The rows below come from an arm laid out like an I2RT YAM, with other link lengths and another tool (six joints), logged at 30 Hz.
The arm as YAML. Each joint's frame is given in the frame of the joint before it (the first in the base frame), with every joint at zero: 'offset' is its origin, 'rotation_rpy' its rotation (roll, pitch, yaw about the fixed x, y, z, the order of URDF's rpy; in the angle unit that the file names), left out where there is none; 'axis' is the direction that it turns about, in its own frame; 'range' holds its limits. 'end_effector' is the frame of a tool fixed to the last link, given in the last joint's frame.
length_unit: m
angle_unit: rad
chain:
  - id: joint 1
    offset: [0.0, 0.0, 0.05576]
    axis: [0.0, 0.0, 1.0]
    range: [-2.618, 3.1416]
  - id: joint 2
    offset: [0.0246, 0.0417, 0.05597]
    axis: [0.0, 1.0, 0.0]
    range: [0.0, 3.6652]
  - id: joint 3
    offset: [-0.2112, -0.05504, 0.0]
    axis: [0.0, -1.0, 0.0]
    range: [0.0, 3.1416]
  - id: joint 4
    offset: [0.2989, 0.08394, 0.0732]
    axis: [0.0, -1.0, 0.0]
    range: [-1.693, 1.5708]
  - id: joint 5
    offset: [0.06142, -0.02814, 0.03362]
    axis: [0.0, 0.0, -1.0]
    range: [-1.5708, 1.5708]
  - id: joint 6
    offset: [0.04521, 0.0, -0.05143]
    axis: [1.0, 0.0, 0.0]
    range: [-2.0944, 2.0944]
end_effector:
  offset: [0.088, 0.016, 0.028]
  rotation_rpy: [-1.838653, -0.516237, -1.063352]
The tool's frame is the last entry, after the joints.
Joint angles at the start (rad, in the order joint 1, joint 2, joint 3, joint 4, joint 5, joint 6):
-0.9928 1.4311 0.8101 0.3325 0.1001 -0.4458
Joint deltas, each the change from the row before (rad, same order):
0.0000 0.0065 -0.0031 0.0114 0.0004 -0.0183
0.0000 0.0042 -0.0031 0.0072 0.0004 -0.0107
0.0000 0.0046 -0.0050 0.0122 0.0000 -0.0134
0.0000 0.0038 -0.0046 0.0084 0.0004 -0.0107
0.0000 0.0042 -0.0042 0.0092 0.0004 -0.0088
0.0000 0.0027 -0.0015 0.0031 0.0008 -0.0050
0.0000 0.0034 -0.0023 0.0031 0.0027 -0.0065
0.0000 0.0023 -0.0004 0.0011 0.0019 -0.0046
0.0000 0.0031 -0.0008 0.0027 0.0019 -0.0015
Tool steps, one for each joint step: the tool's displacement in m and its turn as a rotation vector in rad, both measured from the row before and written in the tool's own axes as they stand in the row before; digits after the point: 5 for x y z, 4 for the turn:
-0.00171 0.00099 0.00187 -0.0071 0.0017 -0.0167
-0.00155 0.00094 0.00136 -0.0049 0.0001 -0.0095
-0.00178 0.00094 0.00143 -0.0044 0.0023 -0.0124
-0.00191 0.00108 0.00135 -0.0048 0.0002 -0.0095
-0.00169 0.00097 0.00131 -0.0037 0.0009 -0.0079
-0.00098 0.00065 0.00086 -0.0033 -0.0006 -0.0041
-0.00144 0.00118 0.00119 -0.0061 -0.0011 -0.0046
-0.00065 0.00062 0.00072 -0.0042 -0.0005 -0.0033
-0.00070 0.00071 0.00085 -0.0027 -0.0002 -0.0005

